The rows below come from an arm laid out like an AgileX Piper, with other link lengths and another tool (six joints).
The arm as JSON. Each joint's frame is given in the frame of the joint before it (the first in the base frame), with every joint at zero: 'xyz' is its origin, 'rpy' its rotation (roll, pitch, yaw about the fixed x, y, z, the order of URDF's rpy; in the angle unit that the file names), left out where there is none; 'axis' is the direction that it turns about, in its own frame. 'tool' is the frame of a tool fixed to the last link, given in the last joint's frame.
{
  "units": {
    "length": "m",
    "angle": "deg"
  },
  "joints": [
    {
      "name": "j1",
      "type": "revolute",
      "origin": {
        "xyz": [
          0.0,
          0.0,
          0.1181
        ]
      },
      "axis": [
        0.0,
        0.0,
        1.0
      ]
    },
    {
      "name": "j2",
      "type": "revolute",
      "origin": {
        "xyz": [
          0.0,
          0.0,
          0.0
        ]
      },
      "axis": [
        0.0,
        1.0,
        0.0
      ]
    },
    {
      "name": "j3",
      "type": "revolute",
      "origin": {
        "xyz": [
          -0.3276,
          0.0,
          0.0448
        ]
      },
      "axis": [
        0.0,
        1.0,
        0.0
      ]
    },
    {
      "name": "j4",
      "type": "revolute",
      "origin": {
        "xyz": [
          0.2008,
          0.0,
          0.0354
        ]
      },
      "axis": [
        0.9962,
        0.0,
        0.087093
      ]
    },
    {
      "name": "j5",
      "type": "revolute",
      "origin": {
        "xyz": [
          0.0,
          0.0,
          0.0
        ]
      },
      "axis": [
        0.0,
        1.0,
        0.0
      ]
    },
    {
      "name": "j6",
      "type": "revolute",
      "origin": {
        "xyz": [
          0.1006,
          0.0,
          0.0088
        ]
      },
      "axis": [
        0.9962,
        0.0,
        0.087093
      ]
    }
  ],
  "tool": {
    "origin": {
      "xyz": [
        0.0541,
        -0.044,
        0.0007
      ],
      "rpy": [
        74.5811,
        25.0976,
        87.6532
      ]
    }
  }
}
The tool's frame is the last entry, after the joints.
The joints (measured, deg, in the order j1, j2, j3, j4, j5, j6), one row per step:
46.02 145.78 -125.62 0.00 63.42 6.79
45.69 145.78 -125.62 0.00 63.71 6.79
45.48 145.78 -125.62 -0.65 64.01 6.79
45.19 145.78 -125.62 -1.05 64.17 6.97
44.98 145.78 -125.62 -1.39 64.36 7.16
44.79 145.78 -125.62 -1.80 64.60 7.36
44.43 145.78 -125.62 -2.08 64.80 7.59
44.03 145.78 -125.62 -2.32 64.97 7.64
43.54 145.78 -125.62 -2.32 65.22 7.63
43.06 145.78 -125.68 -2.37 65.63 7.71
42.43 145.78 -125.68 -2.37 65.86 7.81
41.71 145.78 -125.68 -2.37 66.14 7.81
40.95 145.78 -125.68 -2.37 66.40 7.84
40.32 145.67 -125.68 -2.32 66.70 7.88
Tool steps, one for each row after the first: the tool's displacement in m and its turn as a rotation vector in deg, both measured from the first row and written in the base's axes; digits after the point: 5 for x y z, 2 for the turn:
0.00143 -0.00282 -0.00011 -0.21 0.20 -0.33
0.00335 -0.00588 0.00027 -0.86 -0.04 -0.37
0.00541 -0.00890 0.00049 -1.22 -0.18 -0.74
0.00680 -0.01135 0.00067 -1.56 -0.25 -1.05
0.00810 -0.01387 0.00089 -1.98 -0.34 -1.34
0.01016 -0.01732 0.00102 -2.28 -0.36 -1.86
0.01252 -0.02086 0.00116 -2.56 -0.39 -2.25
0.01479 -0.02479 0.00109 -2.74 -0.21 -2.73
0.01683 -0.02895 0.00123 -3.02 0.02 -3.29
0.01974 -0.03392 0.00116 -3.17 0.21 -4.02
0.02304 -0.03962 0.00109 -3.36 0.43 -4.75
0.02648 -0.04562 0.00103 -3.54 0.64 -5.54
0.02906 -0.05063 0.00189 -3.63 0.84 -6.23

